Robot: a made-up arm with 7 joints.
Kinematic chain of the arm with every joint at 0, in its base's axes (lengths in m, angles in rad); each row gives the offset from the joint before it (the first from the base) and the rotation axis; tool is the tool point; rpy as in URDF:
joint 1: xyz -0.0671 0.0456 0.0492 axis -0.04 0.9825 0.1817
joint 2: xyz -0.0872 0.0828 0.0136 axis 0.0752 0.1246 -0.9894
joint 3: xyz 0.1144 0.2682 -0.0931 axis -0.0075 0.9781 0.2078
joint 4: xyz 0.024 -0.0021 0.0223 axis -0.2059 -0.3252 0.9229
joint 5: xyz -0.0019 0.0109 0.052 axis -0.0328 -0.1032 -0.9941
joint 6: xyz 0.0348 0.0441 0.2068 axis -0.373 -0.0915 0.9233
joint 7: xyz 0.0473 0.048 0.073 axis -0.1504 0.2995 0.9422
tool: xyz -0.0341 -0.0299 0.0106 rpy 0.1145 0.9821 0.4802
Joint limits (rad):
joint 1: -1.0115..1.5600
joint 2: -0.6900..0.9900
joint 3: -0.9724..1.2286
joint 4: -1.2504..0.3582
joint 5: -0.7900..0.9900
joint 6: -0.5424..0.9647
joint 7: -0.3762..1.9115
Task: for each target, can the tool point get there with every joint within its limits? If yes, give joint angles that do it. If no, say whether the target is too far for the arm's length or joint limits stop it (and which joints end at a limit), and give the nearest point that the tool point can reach.
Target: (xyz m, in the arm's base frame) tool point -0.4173 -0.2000 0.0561
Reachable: no: joint limits stop it (at a limit: joint 1, joint 2, joint 4, joint 5, joint 7) | nearest point -0.2153 -0.0507 0.1877 | short by 0.284 m
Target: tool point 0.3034 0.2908 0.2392
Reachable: yes | joints -0.3270 0.0617 0.6784 -1.0906 -0.4073 0.3267 0.2529
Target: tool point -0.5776 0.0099 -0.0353
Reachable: no: joint limits stop it (at a limit: joint 2, joint 3, joint 5, joint 6) | nearest point -0.3924 0.1719 0.0238 | short by 0.253 m
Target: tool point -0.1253 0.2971 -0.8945
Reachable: no: too far | nearest point -0.1033 0.2308 -0.5092 | short by 0.392 m
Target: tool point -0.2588 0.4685 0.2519
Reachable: yes | joints -0.8134 -0.4545 -0.1756 -0.4998 -0.1748 -0.1361 -0.1291
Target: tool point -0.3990 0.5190 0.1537
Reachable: yes | joints -0.3510 -0.3396 -0.6496 0.1126 -0.5535 0.7270 1.0350
